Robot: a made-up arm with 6 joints. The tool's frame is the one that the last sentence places. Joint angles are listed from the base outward.
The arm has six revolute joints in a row. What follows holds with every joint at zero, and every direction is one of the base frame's. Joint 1 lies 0.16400 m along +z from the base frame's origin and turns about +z. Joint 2 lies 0.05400 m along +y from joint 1 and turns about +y. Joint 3 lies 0.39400 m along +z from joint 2 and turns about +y. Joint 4 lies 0.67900 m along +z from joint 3 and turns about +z. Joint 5 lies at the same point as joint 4 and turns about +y. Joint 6 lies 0.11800 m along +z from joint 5 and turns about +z. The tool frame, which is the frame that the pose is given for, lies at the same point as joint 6; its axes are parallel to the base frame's.
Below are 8 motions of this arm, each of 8 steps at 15 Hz.
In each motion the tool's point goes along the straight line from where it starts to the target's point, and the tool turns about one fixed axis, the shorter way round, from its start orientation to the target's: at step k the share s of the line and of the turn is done. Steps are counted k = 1, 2, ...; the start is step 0. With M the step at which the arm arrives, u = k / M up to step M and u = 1 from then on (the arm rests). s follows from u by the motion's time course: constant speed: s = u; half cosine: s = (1 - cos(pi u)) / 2; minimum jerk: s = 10 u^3 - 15 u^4 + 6 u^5.
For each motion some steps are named. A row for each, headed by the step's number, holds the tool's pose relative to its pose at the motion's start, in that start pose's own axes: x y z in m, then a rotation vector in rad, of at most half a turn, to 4 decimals.
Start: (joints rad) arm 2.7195 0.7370 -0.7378 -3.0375 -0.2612 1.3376
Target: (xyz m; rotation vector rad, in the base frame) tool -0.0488 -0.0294 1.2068 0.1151 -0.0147 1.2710
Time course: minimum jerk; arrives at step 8
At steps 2, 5, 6, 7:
2: 0.0041 -0.0248 -0.0112 0.0359 -0.0038 0.0249
5: 0.0286 -0.1735 -0.0782 0.2513 -0.0264 0.1744
6: 0.0354 -0.2146 -0.0968 0.3108 -0.0326 0.2157
7: 0.0388 -0.2355 -0.1062 0.3412 -0.0358 0.2367

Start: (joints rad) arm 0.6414 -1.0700 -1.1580 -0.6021 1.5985 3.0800
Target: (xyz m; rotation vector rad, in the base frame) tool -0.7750 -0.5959 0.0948 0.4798 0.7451 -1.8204
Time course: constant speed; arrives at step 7
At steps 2, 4, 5, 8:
2: -0.0036 -0.0137 0.0201 -0.0057 -0.0295 0.1104
4: -0.0073 -0.0273 0.0403 -0.0114 -0.0590 0.2208
5: -0.0091 -0.0341 0.0503 -0.0143 -0.0737 0.2759
8: -0.0128 -0.0478 0.0705 -0.0200 -0.1032 0.3863

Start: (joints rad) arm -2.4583 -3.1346 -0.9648 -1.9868 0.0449 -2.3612
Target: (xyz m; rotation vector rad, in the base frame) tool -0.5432 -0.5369 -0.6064 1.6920 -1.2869 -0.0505
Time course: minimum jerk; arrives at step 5
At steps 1, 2, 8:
1: 0.0041 0.0064 0.0026 0.0034 0.0116 0.0080
2: 0.0222 0.0351 0.0143 0.0184 0.0637 0.0437
8: 0.0700 0.1104 0.0450 0.0580 0.2006 0.1377

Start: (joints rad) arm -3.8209 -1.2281 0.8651 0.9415 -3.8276 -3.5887
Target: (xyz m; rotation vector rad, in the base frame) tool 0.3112 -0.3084 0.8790 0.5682 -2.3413 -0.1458
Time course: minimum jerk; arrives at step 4
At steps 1, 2, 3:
1: -0.0065 0.0111 0.0018 0.0165 -0.0140 0.0378
2: -0.0313 0.0537 0.0089 0.0796 -0.0679 0.1828
3: -0.0560 0.0963 0.0160 0.1428 -0.1217 0.3278

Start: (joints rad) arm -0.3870 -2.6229 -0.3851 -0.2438 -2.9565 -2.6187
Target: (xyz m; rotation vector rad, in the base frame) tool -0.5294 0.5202 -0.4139 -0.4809 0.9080 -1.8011
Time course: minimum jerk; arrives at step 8
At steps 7, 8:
7: 0.2212 -0.5036 0.1813 -0.5766 -0.1022 0.8089
8: 0.2248 -0.5118 0.1842 -0.5860 -0.1039 0.8221

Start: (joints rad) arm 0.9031 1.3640 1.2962 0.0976 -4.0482 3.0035
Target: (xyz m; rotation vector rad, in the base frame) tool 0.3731 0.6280 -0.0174 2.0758 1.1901 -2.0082
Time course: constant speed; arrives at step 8
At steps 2, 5, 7, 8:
2: -0.0810 -0.0262 -0.0190 0.0387 0.1090 -0.0796
5: -0.2024 -0.0654 -0.0476 0.0968 0.2725 -0.1991
7: -0.2834 -0.0916 -0.0666 0.1356 0.3815 -0.2787
8: -0.3239 -0.1047 -0.0762 0.1549 0.4360 -0.3185

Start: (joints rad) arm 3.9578 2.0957 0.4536 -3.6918 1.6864 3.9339
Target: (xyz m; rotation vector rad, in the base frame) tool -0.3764 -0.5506 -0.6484 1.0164 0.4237 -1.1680
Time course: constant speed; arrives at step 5
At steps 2, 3, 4, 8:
2: 0.0248 0.0223 -0.0644 0.0655 -0.0046 0.0014
3: 0.0372 0.0334 -0.0965 0.0983 -0.0069 0.0021
4: 0.0496 0.0446 -0.1287 0.1310 -0.0092 0.0028
8: 0.0620 0.0557 -0.1609 0.1638 -0.0115 0.0035

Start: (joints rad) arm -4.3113 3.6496 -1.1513 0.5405 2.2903 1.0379
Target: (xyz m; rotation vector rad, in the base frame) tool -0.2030 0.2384 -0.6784 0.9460 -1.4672 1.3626
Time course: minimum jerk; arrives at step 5
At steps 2, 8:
2: 0.0272 0.0053 -0.0546 -0.0516 -0.0203 -0.1308
8: 0.0856 0.0168 -0.1720 -0.1626 -0.0640 -0.4120

